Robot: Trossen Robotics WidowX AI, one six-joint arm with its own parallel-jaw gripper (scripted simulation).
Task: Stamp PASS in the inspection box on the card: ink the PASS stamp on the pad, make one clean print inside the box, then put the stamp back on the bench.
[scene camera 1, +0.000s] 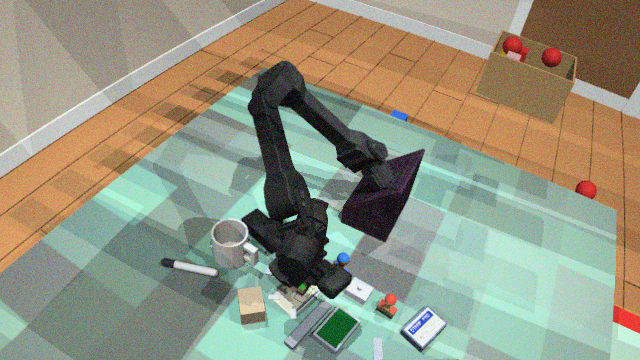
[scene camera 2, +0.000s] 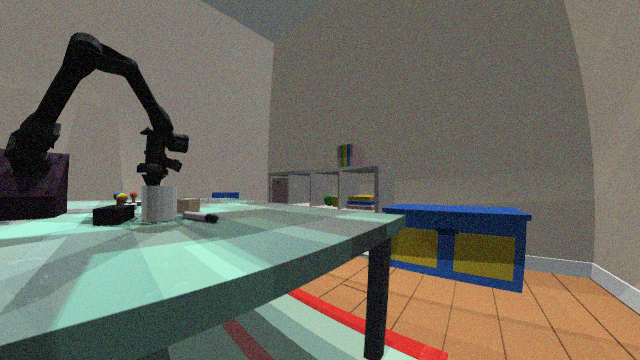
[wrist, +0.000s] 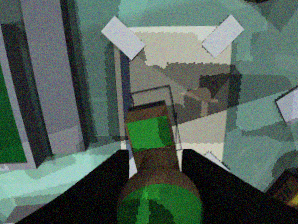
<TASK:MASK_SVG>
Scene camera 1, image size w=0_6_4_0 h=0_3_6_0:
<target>gripper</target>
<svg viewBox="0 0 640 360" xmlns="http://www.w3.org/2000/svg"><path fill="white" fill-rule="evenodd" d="M352 282L351 273L339 264L333 267L333 264L325 259L327 252L324 250L324 245L327 245L330 240L327 237L319 248L309 277L305 280L298 281L284 276L277 266L277 257L269 265L269 270L283 286L289 289L291 287L297 289L306 280L307 288L317 286L319 291L329 299L334 299ZM272 231L266 237L266 246L276 252L284 238L277 239L274 231Z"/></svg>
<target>white mug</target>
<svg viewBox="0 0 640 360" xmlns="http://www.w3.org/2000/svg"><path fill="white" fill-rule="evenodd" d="M215 223L212 229L212 242L216 262L222 267L229 269L239 268L246 261L255 266L258 263L258 248L249 243L247 226L236 219L225 219Z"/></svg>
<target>wooden block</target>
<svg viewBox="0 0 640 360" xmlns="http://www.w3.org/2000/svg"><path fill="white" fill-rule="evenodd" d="M261 286L238 289L241 325L265 322L265 307Z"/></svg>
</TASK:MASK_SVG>
